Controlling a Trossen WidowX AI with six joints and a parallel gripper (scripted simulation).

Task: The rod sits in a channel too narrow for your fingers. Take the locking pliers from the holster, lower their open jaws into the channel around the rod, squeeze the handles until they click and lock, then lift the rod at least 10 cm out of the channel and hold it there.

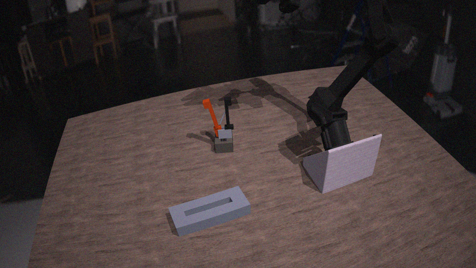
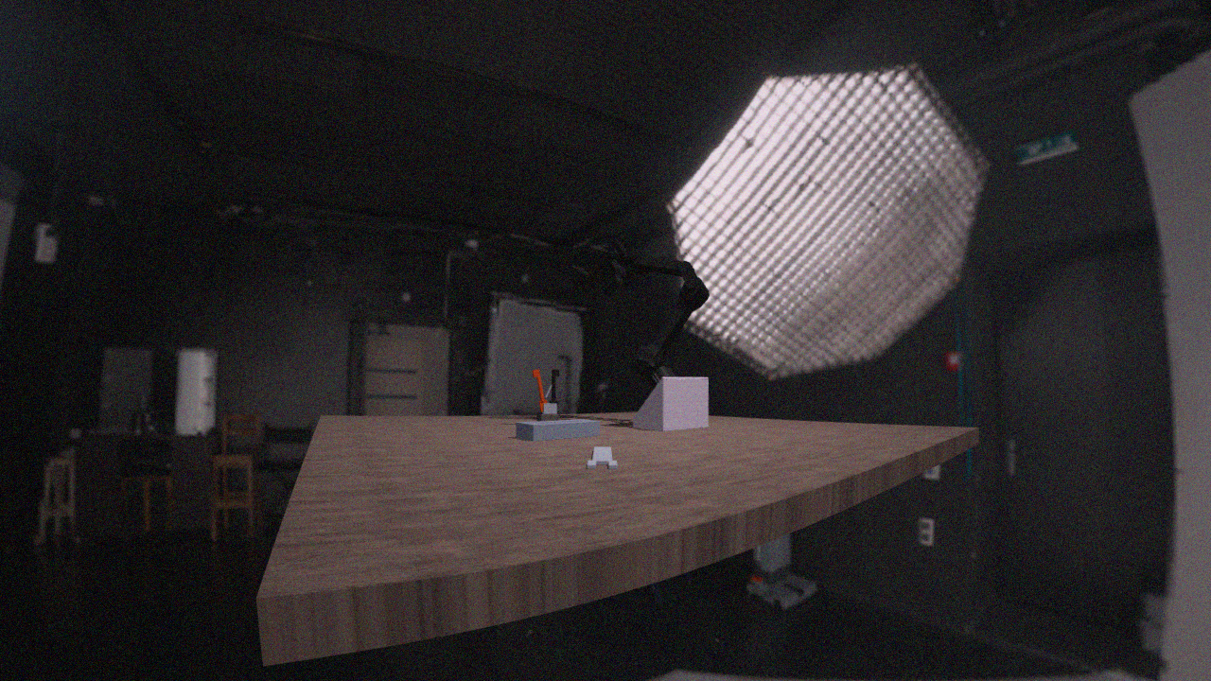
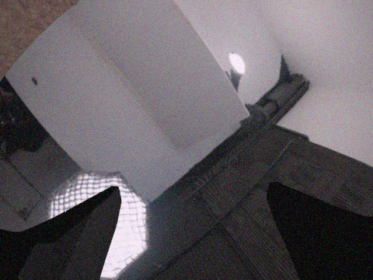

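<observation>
The orange handle is 120 mm ahead of my gripper tip, 20 mm to the right of it and 390 mm below it. Also, from my gripper tip: dark rod (150 mm ahead, 250 mm to the left, 480 mm below); then small grey holster (90 mm ahead, 10 mm to the right, 480 mm below); then grey block (160 mm ahead, 250 mm to the left, 470 mm below).
</observation>
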